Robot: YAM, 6 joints.
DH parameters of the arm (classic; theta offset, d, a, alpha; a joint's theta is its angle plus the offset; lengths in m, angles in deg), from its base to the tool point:
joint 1: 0 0.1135 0.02 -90
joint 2: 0 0 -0.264 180
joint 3: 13.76 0 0.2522 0
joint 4: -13.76 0 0.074 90
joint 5: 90 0 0 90
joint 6: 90 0.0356 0 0
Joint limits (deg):
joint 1: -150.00..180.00
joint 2: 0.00..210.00
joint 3: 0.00..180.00
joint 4: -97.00..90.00
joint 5: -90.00..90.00
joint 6: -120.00..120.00
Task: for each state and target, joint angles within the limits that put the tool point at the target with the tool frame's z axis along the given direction. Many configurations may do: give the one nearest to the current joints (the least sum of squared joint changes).
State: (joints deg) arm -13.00 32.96 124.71 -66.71 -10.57 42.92
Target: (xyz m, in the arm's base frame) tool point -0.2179 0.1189 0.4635 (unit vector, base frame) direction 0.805 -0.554 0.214
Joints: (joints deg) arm -29.35 25.84 135.13 -96.88 5.07 42.92
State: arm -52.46 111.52 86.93 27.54 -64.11 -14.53
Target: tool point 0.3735 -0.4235 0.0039 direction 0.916 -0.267 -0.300
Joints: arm -50.53 161.28 108.92 31.53 -32.50 -14.53
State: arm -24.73 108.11 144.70 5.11 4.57 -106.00
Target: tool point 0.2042 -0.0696 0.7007 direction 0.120 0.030 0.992
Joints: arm -19.47 104.45 152.67 35.85 -3.92 -106.00
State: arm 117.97 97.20 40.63 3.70 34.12 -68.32
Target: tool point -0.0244 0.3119 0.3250 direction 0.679 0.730 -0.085
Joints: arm 99.64 78.38 56.92 13.47 52.30 -68.32
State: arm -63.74 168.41 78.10 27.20 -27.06 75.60
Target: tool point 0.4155 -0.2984 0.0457 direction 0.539 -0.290 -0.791
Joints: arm -36.01 143.81 97.20 -5.91 -4.72 75.60
